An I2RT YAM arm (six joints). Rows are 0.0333 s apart.
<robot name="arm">
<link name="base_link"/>
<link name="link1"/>
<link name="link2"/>
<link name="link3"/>
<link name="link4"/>
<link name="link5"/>
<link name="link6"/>
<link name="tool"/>
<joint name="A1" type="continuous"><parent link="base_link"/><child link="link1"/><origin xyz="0 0 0.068"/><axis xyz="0 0 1"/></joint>
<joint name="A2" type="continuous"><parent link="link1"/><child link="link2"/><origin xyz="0.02 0.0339 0.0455"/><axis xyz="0 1 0"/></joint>
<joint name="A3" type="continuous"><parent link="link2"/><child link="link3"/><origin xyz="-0.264 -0.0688 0"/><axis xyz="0 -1 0"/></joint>
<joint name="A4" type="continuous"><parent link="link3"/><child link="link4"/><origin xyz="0.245 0.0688 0.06"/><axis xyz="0 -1 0"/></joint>
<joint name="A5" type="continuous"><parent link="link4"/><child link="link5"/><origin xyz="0.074 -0.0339 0.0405"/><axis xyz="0 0 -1"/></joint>
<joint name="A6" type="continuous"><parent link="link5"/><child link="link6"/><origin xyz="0.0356 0 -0.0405"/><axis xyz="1 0 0"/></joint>
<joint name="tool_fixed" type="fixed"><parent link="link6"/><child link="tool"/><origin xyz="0 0 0" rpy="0 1.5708 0"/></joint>
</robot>
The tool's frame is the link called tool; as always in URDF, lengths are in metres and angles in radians. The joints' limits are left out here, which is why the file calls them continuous.
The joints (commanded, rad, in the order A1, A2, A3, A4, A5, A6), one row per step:
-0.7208 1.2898 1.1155 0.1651 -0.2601 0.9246
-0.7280 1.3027 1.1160 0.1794 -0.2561 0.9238
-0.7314 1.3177 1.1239 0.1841 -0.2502 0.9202
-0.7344 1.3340 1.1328 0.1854 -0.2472 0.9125
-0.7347 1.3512 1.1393 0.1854 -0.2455 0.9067
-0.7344 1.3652 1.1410 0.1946 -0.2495 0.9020
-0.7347 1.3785 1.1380 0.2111 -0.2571 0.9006
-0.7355 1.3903 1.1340 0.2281 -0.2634 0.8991
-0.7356 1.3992 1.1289 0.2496 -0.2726 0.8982
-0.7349 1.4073 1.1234 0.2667 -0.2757 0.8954
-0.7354 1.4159 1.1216 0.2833 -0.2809 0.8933
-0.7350 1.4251 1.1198 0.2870 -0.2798 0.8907
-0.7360 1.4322 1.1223 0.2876 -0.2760 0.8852
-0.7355 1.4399 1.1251 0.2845 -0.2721 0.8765
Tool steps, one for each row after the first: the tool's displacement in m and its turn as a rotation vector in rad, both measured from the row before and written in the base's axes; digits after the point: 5 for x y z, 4 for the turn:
0.00111 -0.00413 -0.00199 -0.0020 -0.0010 -0.0112
0.00214 -0.00361 -0.00103 -0.0016 0.0035 -0.0093
0.00249 -0.00366 -0.00148 -0.0028 0.0081 -0.0059
0.00324 -0.00314 -0.00283 0.0020 0.0107 -0.0019
0.00286 -0.00226 -0.00266 -0.0020 0.0044 0.0044
0.00264 -0.00216 -0.00339 -0.0012 0.0003 0.0073
0.00218 -0.00204 -0.00328 -0.0020 -0.0003 0.0055
0.00180 -0.00124 -0.00230 -0.0057 -0.0053 0.0091
0.00168 -0.00106 -0.00269 -0.0048 -0.0014 0.0039
0.00155 -0.00139 -0.00159 -0.0060 -0.0037 0.0047
0.00172 -0.00142 -0.00320 0.0025 0.0066 -0.0007
0.00103 -0.00157 -0.00133 -0.0023 0.0054 -0.0047
0.00146 -0.00127 -0.00183 -0.0025 0.0099 -0.0032

